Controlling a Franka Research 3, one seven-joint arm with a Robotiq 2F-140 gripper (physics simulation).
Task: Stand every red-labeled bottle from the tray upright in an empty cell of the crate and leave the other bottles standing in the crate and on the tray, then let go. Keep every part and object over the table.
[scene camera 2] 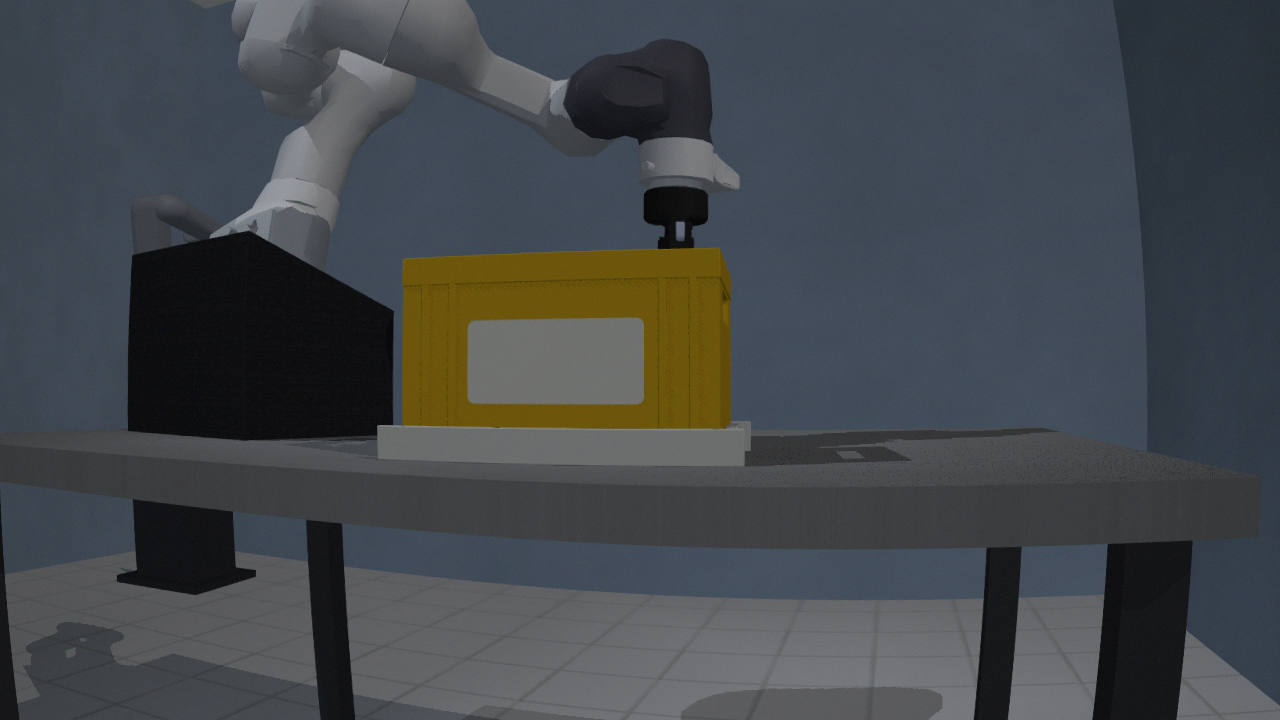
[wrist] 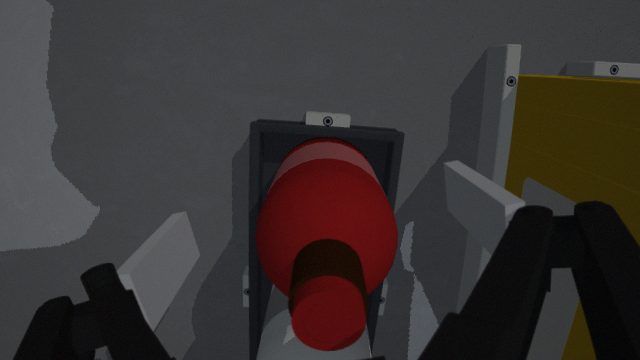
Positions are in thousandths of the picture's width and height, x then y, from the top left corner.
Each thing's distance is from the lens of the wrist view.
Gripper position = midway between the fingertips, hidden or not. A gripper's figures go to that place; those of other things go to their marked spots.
gripper (wrist: 496, 588): 19 cm
red-labeled bottle (wrist: 510, 657): 15 cm
